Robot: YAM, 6 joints.
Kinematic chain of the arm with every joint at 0, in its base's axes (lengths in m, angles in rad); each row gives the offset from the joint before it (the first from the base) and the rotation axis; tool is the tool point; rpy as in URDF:
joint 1: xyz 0 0 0.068 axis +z
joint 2: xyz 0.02 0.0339 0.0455 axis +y
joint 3: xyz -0.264 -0.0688 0 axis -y
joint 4: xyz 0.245 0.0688 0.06 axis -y
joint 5: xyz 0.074 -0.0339 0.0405 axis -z
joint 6: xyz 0.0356 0 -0.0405 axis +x
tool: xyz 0 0 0 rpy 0 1.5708 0
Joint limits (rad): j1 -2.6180..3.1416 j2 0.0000..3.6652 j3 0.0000..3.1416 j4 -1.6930..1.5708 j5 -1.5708..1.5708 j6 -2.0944..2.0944
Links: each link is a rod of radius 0.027 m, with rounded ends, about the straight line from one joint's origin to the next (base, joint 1, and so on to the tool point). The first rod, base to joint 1, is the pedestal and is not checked.
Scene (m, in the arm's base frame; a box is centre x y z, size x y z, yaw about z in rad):
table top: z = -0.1
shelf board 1: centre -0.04 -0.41 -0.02 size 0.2 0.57 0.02 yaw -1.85
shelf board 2: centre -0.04 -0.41 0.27 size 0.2 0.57 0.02 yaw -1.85
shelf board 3: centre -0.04 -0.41 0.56 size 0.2 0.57 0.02 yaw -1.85
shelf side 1: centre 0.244 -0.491 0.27 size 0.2 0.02 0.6 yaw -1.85
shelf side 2: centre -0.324 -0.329 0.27 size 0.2 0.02 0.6 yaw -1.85
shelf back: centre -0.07 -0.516 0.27 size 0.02 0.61 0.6 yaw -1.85
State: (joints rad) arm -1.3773 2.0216 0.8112 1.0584 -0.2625 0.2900
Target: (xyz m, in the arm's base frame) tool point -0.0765 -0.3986 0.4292
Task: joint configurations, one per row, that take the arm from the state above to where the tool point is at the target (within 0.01 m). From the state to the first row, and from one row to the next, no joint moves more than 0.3 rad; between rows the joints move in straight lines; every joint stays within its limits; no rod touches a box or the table.
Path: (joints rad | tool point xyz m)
1: -1.2690 1.8615 0.5884 1.0830 -0.2904 0.2900 | 0.1081 -0.3131 0.1294
2: -1.1607 1.7013 0.3657 1.1077 -0.3183 0.2900 | 0.1198 -0.2476 0.1266
3: -1.3405 1.4663 0.4954 1.1715 -0.2999 0.2900 | 0.0756 -0.2762 0.2292
4: -1.5203 1.2313 0.6251 1.2353 -0.2814 0.2900 | 0.0227 -0.2543 0.3358
5: -1.7002 0.9963 0.7548 1.2991 -0.2629 0.2900 | -0.0143 -0.1817 0.4292
6: -1.7262 1.2591 0.9942 1.2264 -0.2440 0.2900 | -0.0307 -0.2516 0.4476
7: -1.7523 1.5218 1.2336 1.1537 -0.2250 0.2900 | -0.0517 -0.3255 0.4478
8: -1.7784 1.7846 1.4730 1.0810 -0.2060 0.2900 | -0.0765 -0.3986 0.4292

